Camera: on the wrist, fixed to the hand. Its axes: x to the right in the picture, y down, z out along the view.
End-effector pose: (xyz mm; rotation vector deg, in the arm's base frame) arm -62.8 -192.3 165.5 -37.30 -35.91 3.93
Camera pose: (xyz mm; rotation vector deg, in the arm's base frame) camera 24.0 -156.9 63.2 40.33 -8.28 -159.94
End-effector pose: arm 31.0 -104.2 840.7 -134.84 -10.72 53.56
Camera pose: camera 103.8 -220.9 822.1 -9.69 -115.91 -79.79
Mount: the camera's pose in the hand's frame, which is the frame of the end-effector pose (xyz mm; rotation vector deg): 26.0 99.6 -93.1 -6.04 51.16 -169.69
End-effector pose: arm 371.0 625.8 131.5 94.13 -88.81 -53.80
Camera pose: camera 401.6 594.1 263.1 -111.82 -115.74 28.50
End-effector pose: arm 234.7 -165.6 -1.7 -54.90 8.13 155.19
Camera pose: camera 243.7 -272.3 -90.0 -39.31 -36.95 -23.75
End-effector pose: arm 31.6 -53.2 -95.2 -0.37 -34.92 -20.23
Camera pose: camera 136.0 21.9 -147.4 -52.69 -46.31 158.57
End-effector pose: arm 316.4 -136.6 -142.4 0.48 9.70 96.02
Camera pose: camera 205.2 -131.0 -225.3 -39.30 21.92 -78.50
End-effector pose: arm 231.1 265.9 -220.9 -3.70 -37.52 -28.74
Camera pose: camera 348.0 322.6 -269.7 -57.35 -39.31 150.83
